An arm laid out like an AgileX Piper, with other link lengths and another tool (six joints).
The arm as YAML. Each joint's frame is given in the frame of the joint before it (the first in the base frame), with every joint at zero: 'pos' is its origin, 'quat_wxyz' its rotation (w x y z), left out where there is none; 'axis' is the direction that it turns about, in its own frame. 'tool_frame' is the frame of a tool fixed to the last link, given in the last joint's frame.
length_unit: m
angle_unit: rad
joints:
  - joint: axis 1
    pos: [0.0, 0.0, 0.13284]
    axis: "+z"
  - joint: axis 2
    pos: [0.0, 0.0, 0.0]
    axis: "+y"
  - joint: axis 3
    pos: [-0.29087, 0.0, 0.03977]
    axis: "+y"
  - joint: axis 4
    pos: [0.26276, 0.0, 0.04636]
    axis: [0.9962, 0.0, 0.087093]
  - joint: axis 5
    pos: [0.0, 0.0, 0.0]
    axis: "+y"
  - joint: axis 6
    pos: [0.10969, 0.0, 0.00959]
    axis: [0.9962, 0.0, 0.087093]
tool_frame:
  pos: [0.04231, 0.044, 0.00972]
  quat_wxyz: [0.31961, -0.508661, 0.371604, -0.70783]
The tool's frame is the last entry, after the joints.
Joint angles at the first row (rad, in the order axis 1, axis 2, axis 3, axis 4, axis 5, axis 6):
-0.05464, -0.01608, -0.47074, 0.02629, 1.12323, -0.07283
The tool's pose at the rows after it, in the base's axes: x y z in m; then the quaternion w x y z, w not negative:
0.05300 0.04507 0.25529 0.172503 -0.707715 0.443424 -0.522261
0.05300 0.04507 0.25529 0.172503 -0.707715 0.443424 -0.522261
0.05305 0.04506 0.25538 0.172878 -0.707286 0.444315 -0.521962
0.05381 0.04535 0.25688 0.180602 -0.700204 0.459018 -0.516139
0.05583 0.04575 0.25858 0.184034 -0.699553 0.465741 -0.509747
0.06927 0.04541 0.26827 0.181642 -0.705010 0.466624 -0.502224
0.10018 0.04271 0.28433 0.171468 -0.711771 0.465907 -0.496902
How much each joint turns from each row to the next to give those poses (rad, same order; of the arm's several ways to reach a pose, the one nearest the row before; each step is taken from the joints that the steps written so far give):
0.00005, 0.00000, 0.00002, -0.00005, -0.00002, 0.00004
0.00000, 0.00000, 0.00000, 0.00000, 0.00000, 0.00000
0.00000, 0.00002, -0.00003, 0.00000, 0.00000, 0.00220
-0.00009, -0.00004, 0.00003, 0.00362, 0.00003, 0.03620
0.00316, 0.01513, -0.00365, 0.00329, -0.00348, 0.01715
0.00499, 0.09179, -0.02549, 0.00104, -0.04758, -0.00009
0.00167, 0.17589, -0.04902, -0.00957, -0.10380, -0.00747

